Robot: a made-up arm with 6 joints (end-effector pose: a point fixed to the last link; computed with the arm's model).
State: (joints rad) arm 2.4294 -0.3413 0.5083 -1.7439 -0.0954 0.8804
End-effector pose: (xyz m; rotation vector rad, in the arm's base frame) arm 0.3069 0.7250 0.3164 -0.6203 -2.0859 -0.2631
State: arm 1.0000 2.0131 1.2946 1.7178 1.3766 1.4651
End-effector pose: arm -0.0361 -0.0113 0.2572 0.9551 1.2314 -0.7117
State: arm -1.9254 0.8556 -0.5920 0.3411 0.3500 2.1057
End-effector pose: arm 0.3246 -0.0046 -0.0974 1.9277 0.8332 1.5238
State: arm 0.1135 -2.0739 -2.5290 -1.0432 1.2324 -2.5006
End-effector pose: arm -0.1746 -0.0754 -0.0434 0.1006 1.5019 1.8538
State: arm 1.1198 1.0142 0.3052 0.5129 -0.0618 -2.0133
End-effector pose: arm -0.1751 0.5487 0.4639 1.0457 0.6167 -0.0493
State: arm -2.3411 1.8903 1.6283 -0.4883 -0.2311 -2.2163
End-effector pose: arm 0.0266 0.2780 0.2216 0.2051 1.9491 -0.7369
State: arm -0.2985 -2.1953 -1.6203 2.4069 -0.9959 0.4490
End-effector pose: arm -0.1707 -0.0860 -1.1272 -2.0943 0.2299 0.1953
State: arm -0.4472 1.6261 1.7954 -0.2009 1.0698 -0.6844
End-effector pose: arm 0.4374 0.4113 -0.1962 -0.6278 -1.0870 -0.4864
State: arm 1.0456 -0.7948 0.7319 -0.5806 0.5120 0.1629
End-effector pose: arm 0.4457 0.3188 0.5036 0.9242 1.4924 -0.4957
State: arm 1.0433 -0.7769 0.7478 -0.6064 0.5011 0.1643
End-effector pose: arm 0.4468 0.3278 0.4831 0.9133 1.5214 -0.5111
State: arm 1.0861 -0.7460 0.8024 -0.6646 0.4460 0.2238
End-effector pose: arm 0.4548 0.3585 0.3868 0.8240 1.6608 -0.5656
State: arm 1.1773 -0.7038 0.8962 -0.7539 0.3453 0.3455
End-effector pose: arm 0.4326 0.4023 0.2195 0.6558 1.9185 -0.6394
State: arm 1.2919 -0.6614 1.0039 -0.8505 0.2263 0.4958
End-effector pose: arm 0.3510 0.4383 0.0514 0.4666 2.2301 -0.6884
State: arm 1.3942 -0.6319 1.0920 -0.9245 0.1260 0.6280
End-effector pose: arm 0.2492 0.4581 -0.0522 0.3236 2.4995 -0.6963
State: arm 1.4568 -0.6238 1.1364 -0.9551 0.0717 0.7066
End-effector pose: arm 0.1868 0.4655 -0.0900 0.2531 2.6508 -0.6809
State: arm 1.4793 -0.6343 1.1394 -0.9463 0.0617 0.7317
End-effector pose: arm 0.1756 0.4658 -0.0928 0.2361 2.6848 -0.6626
